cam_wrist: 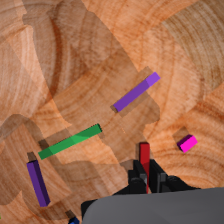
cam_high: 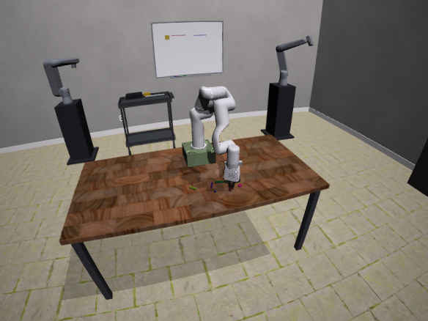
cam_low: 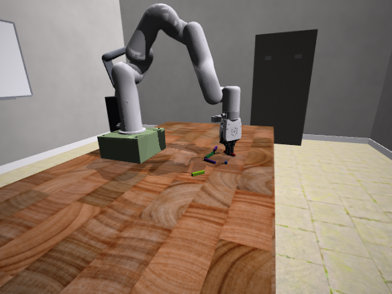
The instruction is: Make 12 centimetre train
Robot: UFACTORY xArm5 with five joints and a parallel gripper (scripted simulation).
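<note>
The magenta rod lies 60 mm to the left of my hand and 20 mm below it. Round my hand: green rod (80 mm behind, 50 mm to the right, 20 mm below); red rod (20 mm below); small blue rod (10 mm ahead, 110 mm to the right, 20 mm below).
</note>
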